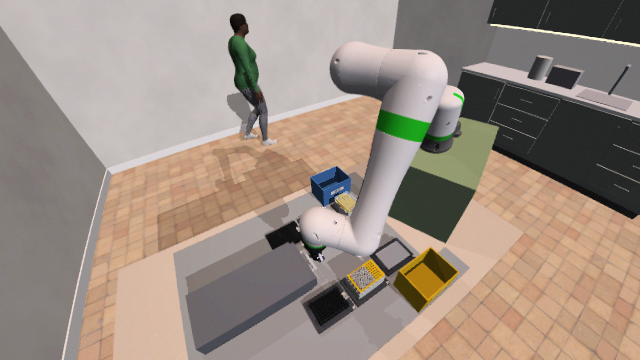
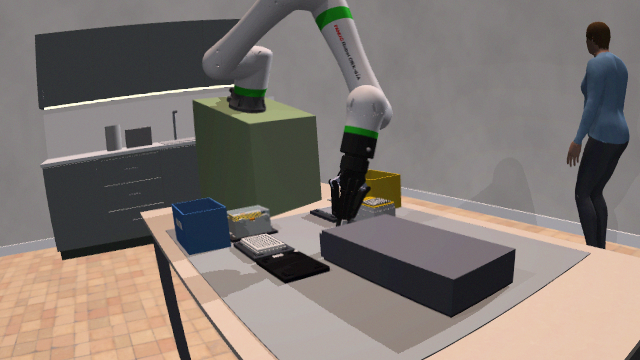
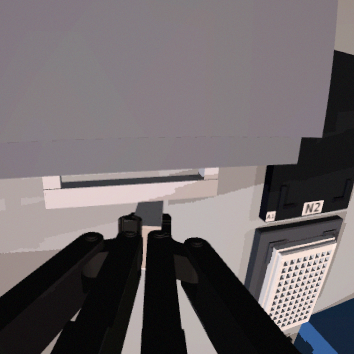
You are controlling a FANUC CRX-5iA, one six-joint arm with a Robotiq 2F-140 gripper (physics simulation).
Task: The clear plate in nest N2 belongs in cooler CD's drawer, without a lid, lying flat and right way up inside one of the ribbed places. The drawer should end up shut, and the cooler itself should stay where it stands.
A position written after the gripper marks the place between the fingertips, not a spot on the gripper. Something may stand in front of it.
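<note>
Gripper (image 2: 337, 242), also (image 3: 152, 202). Cooler CD (image 2: 448, 272), also (image 1: 221, 310). Beige plate (image 3: 296, 270). Yellow-topped rack (image 1: 364, 279), out of frame in image 3. Black plate (image 1: 326, 307). Image 2 does not show the black plate, hidden by the cooler CD.
</note>
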